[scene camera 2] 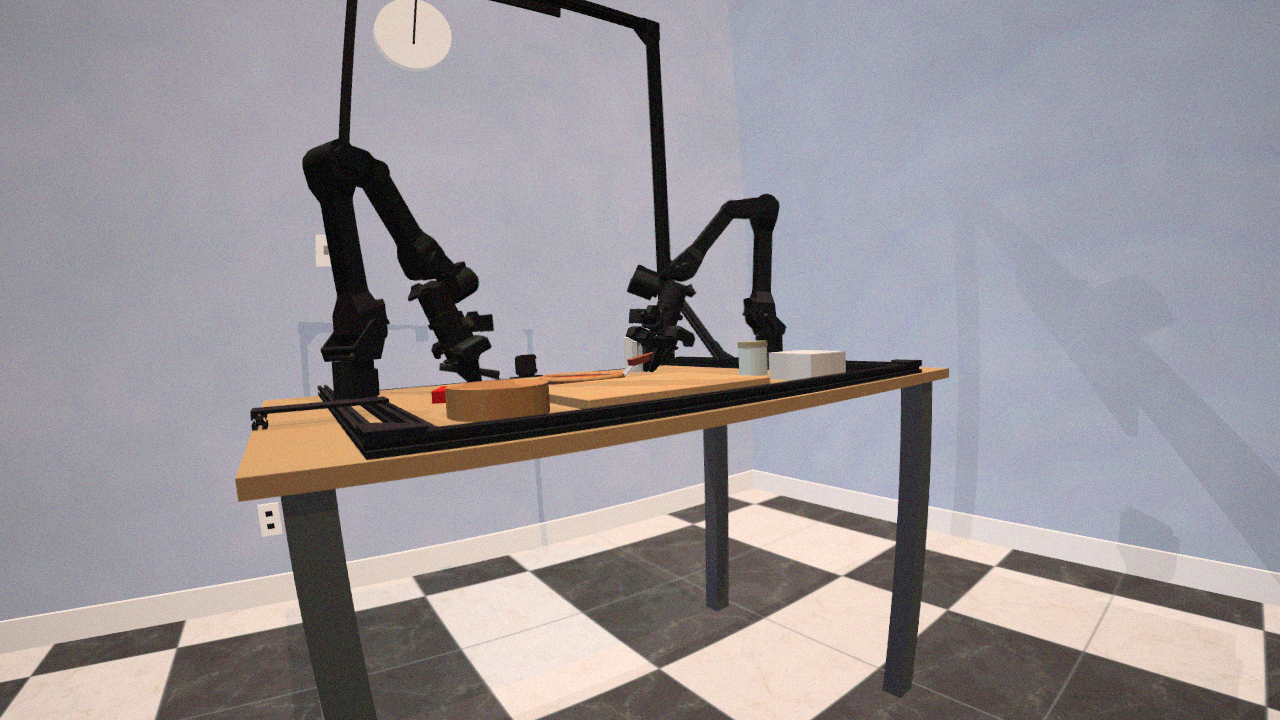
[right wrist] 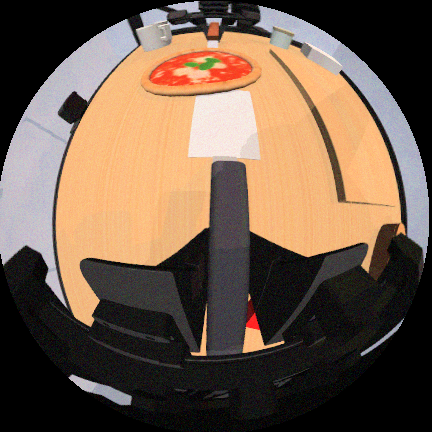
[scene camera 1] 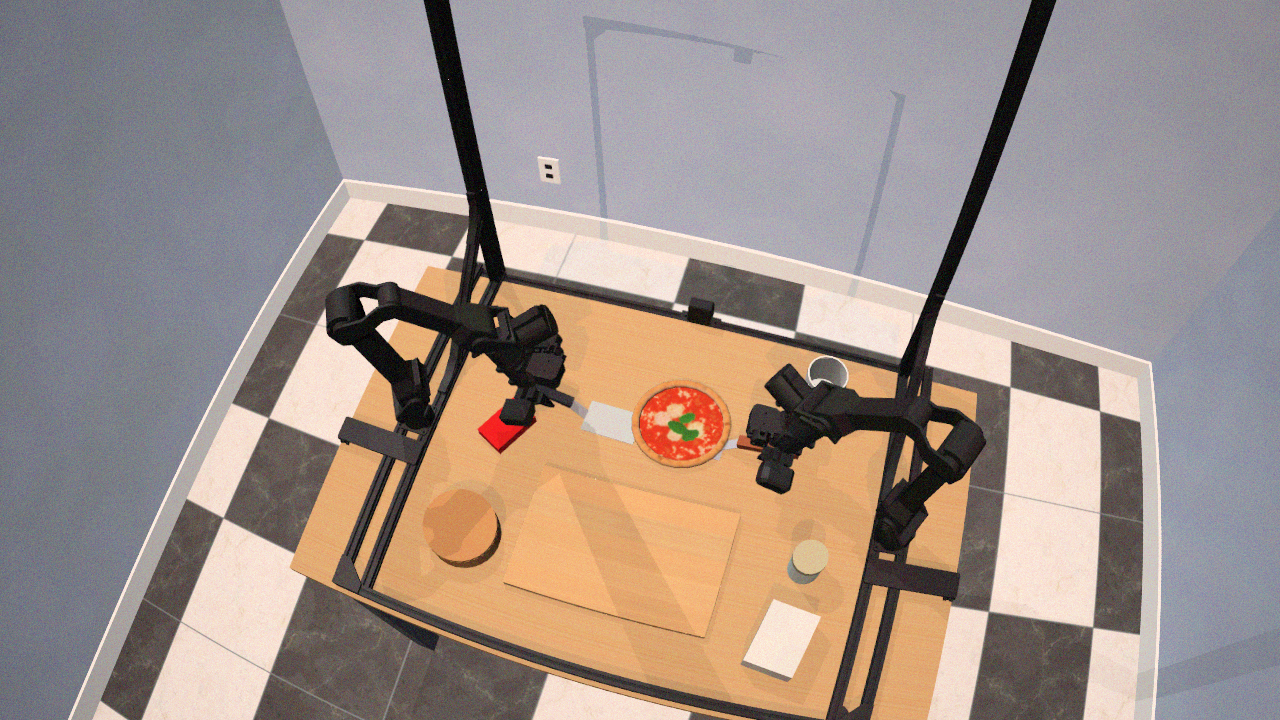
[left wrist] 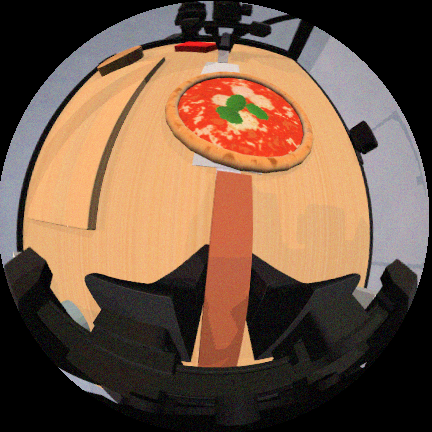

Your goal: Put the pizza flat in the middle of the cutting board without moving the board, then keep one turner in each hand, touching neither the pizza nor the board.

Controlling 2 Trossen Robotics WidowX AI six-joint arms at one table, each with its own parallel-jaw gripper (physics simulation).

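Note:
The pizza lies behind the cutting board, off it. My left gripper is shut on the brown-handled turner. The pizza covers most of that turner's blade in the left wrist view; a strip shows at the near rim. My right gripper is shut on the dark-handled turner. Its pale blade reaches the pizza's left rim in scene camera 1; whether it touches or goes under is unclear.
A red block lies under the right gripper. A round wooden piece stands left of the board. A white mug stands behind the left arm. A lidded jar and a white box stand at the right front.

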